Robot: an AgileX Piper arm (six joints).
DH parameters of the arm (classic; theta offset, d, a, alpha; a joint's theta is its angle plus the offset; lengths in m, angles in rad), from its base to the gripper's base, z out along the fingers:
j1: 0 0.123 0 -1.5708
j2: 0.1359 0 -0.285 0
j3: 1.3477 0 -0.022 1.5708
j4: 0 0.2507 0 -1.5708
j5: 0 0 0 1.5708
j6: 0 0.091 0 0
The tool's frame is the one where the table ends.
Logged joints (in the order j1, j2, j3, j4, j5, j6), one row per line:
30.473 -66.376 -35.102 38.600 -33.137 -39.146
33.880 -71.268 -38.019 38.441 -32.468 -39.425
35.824 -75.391 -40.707 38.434 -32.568 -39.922
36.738 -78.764 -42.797 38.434 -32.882 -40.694
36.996 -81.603 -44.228 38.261 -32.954 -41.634
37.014 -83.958 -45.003 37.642 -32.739 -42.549
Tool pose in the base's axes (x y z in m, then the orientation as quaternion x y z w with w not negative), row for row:
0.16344 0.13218 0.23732 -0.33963 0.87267 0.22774 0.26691
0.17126 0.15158 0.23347 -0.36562 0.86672 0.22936 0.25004
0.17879 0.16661 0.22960 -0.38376 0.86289 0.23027 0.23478
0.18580 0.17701 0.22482 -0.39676 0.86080 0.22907 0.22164
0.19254 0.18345 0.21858 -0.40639 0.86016 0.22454 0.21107
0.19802 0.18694 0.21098 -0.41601 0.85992 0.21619 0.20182
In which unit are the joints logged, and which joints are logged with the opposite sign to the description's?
The joints are logged in degrees. Opposite sign: j2, j5.
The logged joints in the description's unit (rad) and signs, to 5 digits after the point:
0.53185 1.15848 -0.61265 0.67370 0.57835 -0.68323
0.59132 1.24386 -0.66356 0.67092 0.56667 -0.68810
0.62525 1.31582 -0.71047 0.67080 0.56842 -0.69677
0.64120 1.37469 -0.74695 0.67080 0.57390 -0.71024
0.64570 1.42424 -0.77192 0.66778 0.57516 -0.72665
0.64602 1.46534 -0.78545 0.65698 0.57140 -0.74262

